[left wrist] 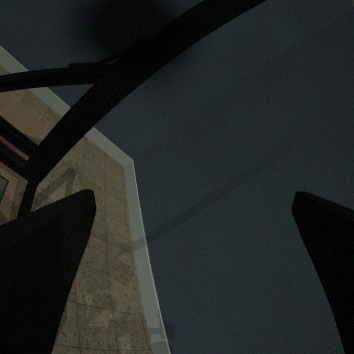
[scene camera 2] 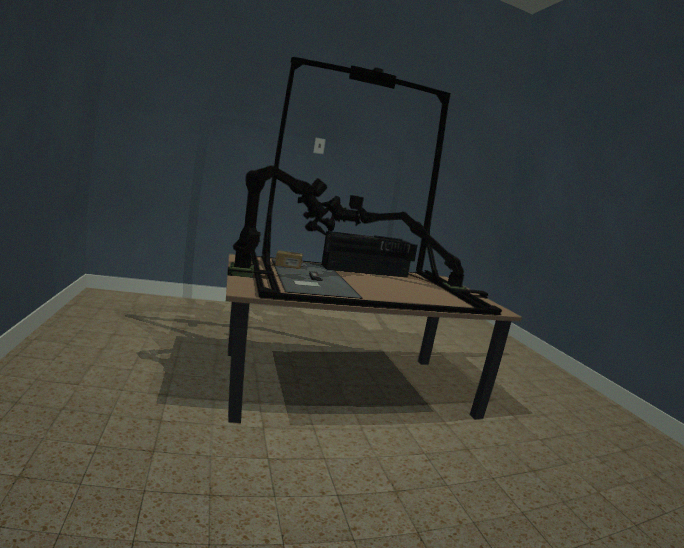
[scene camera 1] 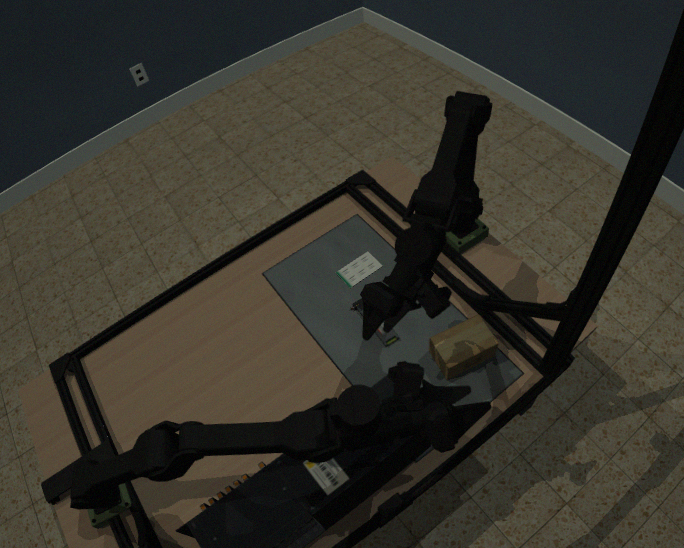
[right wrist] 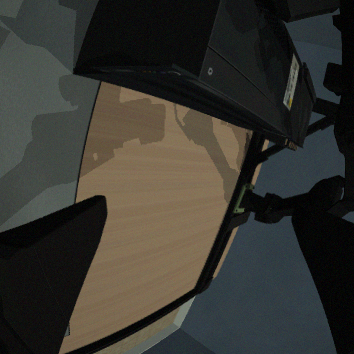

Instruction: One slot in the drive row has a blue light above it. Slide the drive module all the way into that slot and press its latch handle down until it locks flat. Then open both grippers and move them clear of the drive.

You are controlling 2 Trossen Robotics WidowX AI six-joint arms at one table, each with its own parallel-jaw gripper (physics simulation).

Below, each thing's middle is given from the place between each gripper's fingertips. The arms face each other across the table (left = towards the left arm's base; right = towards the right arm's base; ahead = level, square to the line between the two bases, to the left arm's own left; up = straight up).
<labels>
I see the grey mat (scene camera 1: 307, 282) 11 cm ahead of my right hand, 10 cm to the right of it and 21 cm below it.
Now: left hand 33 cm short of the grey mat, 7 cm to the left of it and 27 cm above it.
</labels>
